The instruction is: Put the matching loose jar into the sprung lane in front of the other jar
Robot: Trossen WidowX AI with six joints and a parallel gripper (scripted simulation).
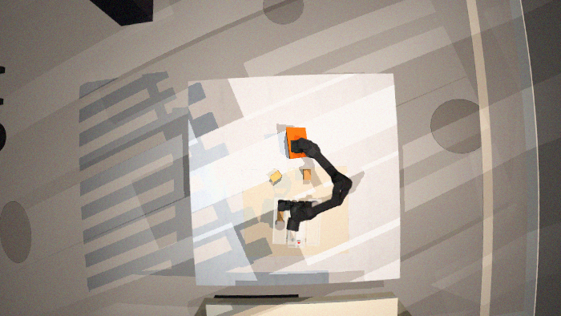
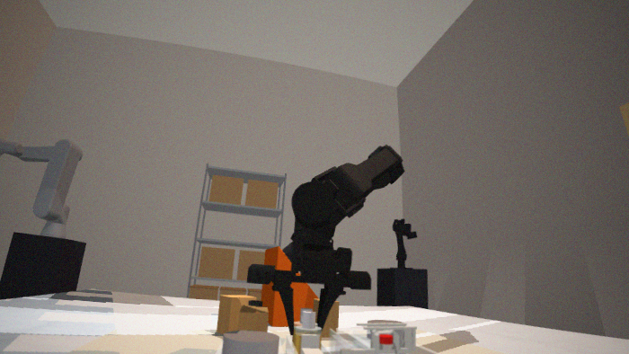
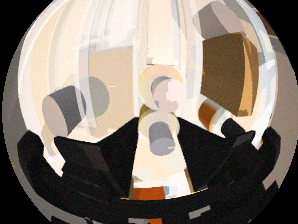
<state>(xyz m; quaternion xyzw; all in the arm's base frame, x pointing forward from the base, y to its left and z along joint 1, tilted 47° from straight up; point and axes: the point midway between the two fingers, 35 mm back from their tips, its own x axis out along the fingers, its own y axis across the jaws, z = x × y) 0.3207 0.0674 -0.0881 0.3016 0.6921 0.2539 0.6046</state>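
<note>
Now: gripper tip 50 mm short of the brown box, 80 mm to the left of it and 10 mm below it. Round my gripper tip: red mark: 220 mm ahead, 10 mm to the left, 40 mm above.
</note>
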